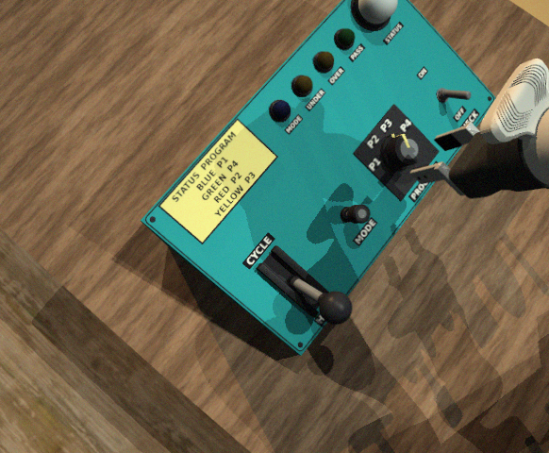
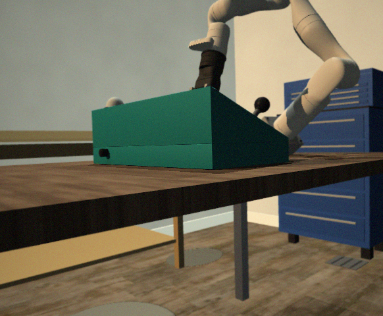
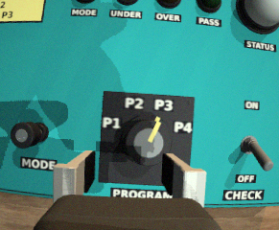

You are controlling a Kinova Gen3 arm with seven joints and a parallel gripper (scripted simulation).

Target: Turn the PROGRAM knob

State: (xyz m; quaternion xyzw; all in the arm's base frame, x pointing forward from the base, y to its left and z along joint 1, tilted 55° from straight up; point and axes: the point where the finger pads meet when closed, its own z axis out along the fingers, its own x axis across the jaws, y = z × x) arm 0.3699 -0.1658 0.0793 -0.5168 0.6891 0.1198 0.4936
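Right now my hand is 9 cm above the teal console, 7 cm short of it and 4 cm to the right of it. From my hand the other things lie so: cycle lever: 22 cm to the left, 6 cm below, 2 cm ahead; then mode button: 10 cm to the left, 7 cm below, 4 cm ahead; then check toggle: 14 cm to the right, 7 cm below, 4 cm ahead.
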